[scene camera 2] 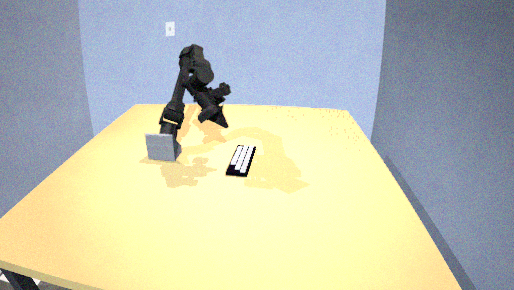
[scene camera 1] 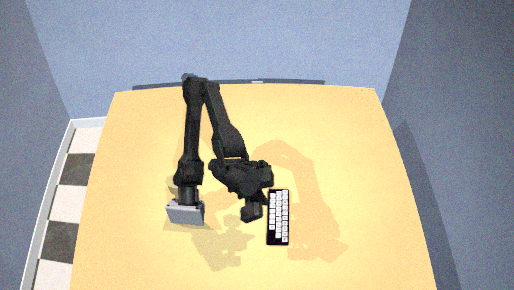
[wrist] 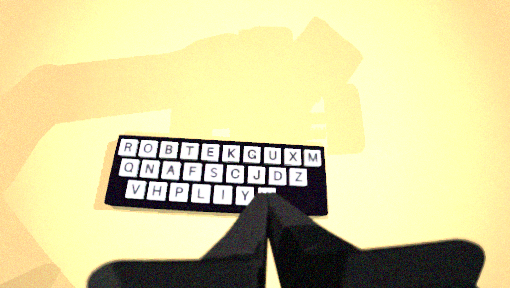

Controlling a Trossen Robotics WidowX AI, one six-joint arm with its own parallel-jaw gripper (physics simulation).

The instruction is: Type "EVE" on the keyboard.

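Where they show: gripper, between the fingertips: (scene camera 2: 227, 127) (scene camera 1: 267, 204) (wrist: 265, 201); arm's base, origin of its link: (scene camera 2: 166, 140) (scene camera 1: 188, 203).
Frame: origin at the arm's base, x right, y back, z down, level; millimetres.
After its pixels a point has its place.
The black keyboard (scene camera 1: 271, 238) {x 124, y -256, z 47 mm} (scene camera 2: 232, 170) {x 129, y -262, z 47 mm} (wrist: 312, 197) {x 128, y -257, z 47 mm} with white letter keys lies flat on the table. In the wrist view its top row reads R O B T E K G U X M. The E key (wrist: 210, 152) {x 33, y -311, z 42 mm} is fifth in that row, and the V key (wrist: 135, 190) {x -39, y -279, z 42 mm} is at the left of the bottom row. My gripper (scene camera 2: 226, 126) {x 64, y -243, z -78 mm} (wrist: 265, 201) {x 64, y -243, z -78 mm} is shut and empty, above table height. In the wrist view its tips cover part of a key right of Y, and the E and V keys are uncovered, up and left of the tips.
The arm's grey base (scene camera 1: 185, 215) {x 50, y 9, z -7 mm} (scene camera 2: 161, 147) {x 50, y 6, z 6 mm} stands on the yellow table (scene camera 1: 350, 225) {x 111, y -536, z 60 mm} (scene camera 2: 300, 235) {x 436, y -449, z 60 mm}, left of the keyboard. Arm shadows fall on both sides of the keyboard. A blue wall (scene camera 1: 225, 40) (scene camera 2: 300, 50) stands behind the table, with a white wall plate (scene camera 2: 170, 29).
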